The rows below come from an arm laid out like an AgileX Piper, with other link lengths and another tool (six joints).
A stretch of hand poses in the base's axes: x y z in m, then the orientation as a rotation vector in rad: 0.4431, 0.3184, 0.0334, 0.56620, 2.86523, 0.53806; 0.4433, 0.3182, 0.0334, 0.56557, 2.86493, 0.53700; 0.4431, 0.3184, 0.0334, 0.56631, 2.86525, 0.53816; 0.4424, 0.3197, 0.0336, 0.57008, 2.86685, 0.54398; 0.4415, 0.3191, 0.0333, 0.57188, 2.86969, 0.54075; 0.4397, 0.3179, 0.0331, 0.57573, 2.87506, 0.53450; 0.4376, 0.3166, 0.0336, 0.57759, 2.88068, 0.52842; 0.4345, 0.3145, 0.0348, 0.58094, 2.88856, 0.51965; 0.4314, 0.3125, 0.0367, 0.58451, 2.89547, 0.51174; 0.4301, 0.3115, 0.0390, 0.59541, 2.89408, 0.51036; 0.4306, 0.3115, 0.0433, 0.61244, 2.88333, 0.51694; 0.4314, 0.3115, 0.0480, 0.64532, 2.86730, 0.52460; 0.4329, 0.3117, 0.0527, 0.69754, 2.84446, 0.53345; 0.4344, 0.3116, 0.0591, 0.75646, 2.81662, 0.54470; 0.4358, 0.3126, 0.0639, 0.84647, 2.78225, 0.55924; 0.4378, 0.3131, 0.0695, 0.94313, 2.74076, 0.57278
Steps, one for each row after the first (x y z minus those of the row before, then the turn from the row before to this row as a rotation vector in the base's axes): 0.0002, -0.0002, 0.0000, -0.00079, -0.00051, 0.00020; -0.0002, 0.0002, 0.0000, 0.00087, 0.00056, -0.00026; -0.0007, 0.0013, 0.0002, 0.00437, 0.00283, -0.00132; -0.0009, -0.0006, -0.0003, -0.00187, 0.00306, -0.00055; -0.0018, -0.0012, -0.0002, -0.00358, 0.00593, -0.00131; -0.0021, -0.0013, 0.0005, -0.00362, 0.00559, 0.00000; -0.0031, -0.0021, 0.0012, -0.00514, 0.00808, -0.00046; -0.0031, -0.0020, 0.0019, -0.00458, 0.00728, -0.00080; -0.0013, -0.0010, 0.0023, -0.00010, 0.00187, -0.00714; 0.0005, 0.0000, 0.0043, 0.00515, -0.00479, -0.01297; 0.0008, 0.0000, 0.0047, 0.00700, -0.00462, -0.02408; 0.0015, 0.0002, 0.0047, 0.00933, -0.00413, -0.03774; 0.0015, -0.0001, 0.0064, 0.01156, -0.00532, -0.04313; 0.0014, 0.0010, 0.0048, 0.01746, 0.00173, -0.06322; 0.0020, 0.0005, 0.0056, 0.01781, 0.00105, -0.06933
